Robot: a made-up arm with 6 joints.
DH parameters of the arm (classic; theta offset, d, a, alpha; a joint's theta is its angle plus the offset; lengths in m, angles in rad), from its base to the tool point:
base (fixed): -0.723 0 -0.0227 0
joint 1: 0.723 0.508 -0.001 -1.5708
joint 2: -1.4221 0 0.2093 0
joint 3: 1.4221 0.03 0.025 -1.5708
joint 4: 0 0.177 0.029 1.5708
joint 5: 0 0.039 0.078 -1.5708
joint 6: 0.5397 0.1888 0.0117 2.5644
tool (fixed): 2.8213 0.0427 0 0
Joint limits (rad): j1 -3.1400..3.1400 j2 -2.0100..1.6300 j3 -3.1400..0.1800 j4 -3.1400..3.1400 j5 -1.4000..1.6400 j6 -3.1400..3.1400
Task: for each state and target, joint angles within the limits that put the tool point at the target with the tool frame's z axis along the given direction. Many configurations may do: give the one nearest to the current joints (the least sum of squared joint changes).
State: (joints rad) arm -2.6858 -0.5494 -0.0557 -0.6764 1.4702 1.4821
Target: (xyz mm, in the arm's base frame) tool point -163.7 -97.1 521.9 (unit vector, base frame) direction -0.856 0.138 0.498
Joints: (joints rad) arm -2.8814 -0.3151 -0.8599 0.1717 1.6170 1.4416
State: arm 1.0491 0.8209 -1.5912 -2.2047 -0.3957 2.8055
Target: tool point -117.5 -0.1 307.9 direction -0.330 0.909 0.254
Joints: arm 1.7994 1.4266 -1.1572 -2.6237 -0.7669 2.8773
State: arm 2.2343 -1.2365 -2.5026 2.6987 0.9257 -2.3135
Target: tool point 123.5 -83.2 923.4 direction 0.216 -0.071 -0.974
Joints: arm 2.4427 -1.3401 -1.5574 2.8001 0.6308 -1.9829
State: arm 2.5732 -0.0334 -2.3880 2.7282 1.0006 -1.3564
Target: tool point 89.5 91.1 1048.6 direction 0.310 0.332 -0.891
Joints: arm 3.1400 -0.3996 -2.8484 2.2963 0.1678 -0.8380
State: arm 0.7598 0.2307 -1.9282 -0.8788 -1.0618 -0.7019
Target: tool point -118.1 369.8 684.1 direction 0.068 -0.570 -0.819
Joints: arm 1.2506 0.5079 -1.3686 -0.7371 -1.4000 -1.0924
